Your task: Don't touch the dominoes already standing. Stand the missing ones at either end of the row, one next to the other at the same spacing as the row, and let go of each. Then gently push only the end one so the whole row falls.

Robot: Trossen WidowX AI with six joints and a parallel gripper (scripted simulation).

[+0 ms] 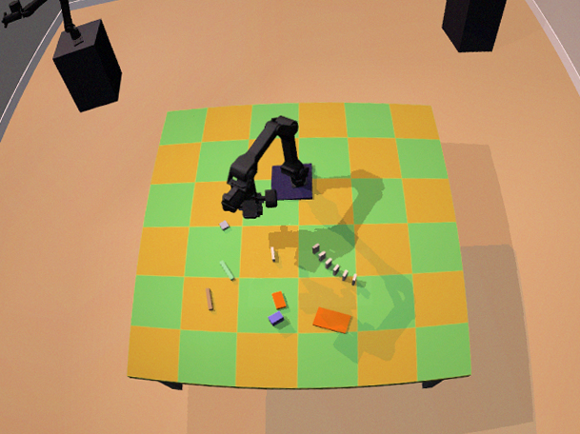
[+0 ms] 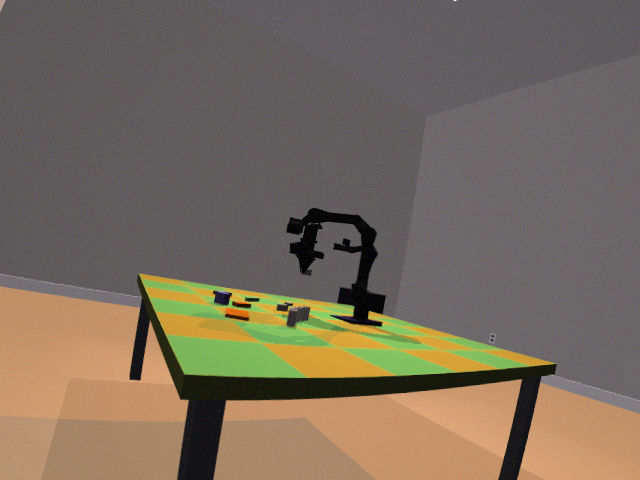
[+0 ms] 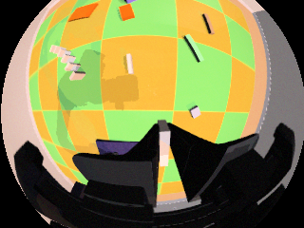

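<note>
My gripper tip is 13 cm short of the green bar, 14 cm to the left of it and 16 cm above it. The rest, counted from my gripper tip: brown bar: 24 cm ahead, 22 cm to the right, 16 cm below; grey block: 6 cm behind, 12 cm to the right, 16 cm below; orange block: 29 cm ahead, 3 cm to the left, 16 cm below.
</note>
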